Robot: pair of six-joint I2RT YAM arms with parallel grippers.
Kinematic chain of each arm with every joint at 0, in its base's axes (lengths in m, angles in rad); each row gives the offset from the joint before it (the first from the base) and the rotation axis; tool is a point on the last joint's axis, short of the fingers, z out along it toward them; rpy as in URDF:
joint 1: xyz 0 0 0.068 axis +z
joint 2: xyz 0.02 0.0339 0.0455 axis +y
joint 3: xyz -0.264 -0.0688 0 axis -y
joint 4: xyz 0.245 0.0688 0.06 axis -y
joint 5: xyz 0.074 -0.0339 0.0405 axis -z
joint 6: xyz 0.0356 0 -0.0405 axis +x
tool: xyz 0 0 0 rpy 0 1.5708 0
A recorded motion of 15 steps. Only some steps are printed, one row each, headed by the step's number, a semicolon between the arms.
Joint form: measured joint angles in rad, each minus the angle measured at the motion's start. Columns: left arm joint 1, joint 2, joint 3, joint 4, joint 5, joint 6; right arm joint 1, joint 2, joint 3, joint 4, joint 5, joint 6.
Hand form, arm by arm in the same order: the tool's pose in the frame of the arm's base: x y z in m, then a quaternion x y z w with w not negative. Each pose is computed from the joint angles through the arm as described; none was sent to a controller.
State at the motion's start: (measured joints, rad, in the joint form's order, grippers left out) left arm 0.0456 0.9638 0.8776 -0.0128 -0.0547 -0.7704; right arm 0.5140 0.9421 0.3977 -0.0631 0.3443 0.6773
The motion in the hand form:
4: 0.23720 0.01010 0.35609 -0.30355 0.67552 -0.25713 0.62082; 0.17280 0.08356 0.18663 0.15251 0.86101 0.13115 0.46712
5: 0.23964 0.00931 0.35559 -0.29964 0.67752 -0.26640 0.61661; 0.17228 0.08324 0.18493 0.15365 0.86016 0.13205 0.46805
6: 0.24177 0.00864 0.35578 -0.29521 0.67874 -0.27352 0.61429; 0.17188 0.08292 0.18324 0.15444 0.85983 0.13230 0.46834
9: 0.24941 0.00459 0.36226 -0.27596 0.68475 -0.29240 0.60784; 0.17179 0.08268 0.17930 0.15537 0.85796 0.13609 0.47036
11: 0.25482 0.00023 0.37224 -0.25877 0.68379 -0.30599 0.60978; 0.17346 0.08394 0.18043 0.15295 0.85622 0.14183 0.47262
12: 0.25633 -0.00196 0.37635 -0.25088 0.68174 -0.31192 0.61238; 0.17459 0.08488 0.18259 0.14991 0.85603 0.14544 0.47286
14: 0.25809 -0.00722 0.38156 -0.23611 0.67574 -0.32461 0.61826; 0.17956 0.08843 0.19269 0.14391 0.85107 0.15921 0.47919
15: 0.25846 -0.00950 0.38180 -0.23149 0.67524 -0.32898 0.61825; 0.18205 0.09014 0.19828 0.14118 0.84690 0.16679 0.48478
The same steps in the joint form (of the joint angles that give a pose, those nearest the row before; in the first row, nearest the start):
4: -0.0008 0.0389 0.0069 0.0340 0.0698 -0.0431; 0.0000 -0.0076 -0.0206 0.0221 0.0053 0.0011
5: -0.0015 0.0488 0.0095 0.0404 0.0900 -0.0504; 0.0000 -0.0084 -0.0290 0.0324 0.0061 0.0031
6: -0.0023 0.0576 0.0134 0.0473 0.1064 -0.0538; -0.0004 -0.0080 -0.0362 0.0408 0.0065 0.0042
9: -0.0134 0.0916 0.0527 0.0473 0.1518 -0.0523; -0.0019 -0.0019 -0.0538 0.0729 0.0027 0.0057
11: -0.0279 0.1167 0.0957 0.0504 0.1754 -0.0481; -0.0019 0.0061 -0.0504 0.0889 -0.0057 0.0031
12: -0.0355 0.1240 0.1098 0.0572 0.1831 -0.0462; -0.0019 0.0088 -0.0420 0.0882 -0.0137 -0.0004
14: -0.0546 0.1320 0.1213 0.0847 0.1930 -0.0458; -0.0019 0.0183 -0.0069 0.0920 -0.0332 -0.0072
15: -0.0629 0.1335 0.1206 0.0927 0.1961 -0.0462; -0.0019 0.0217 0.0099 0.0992 -0.0412 -0.0114

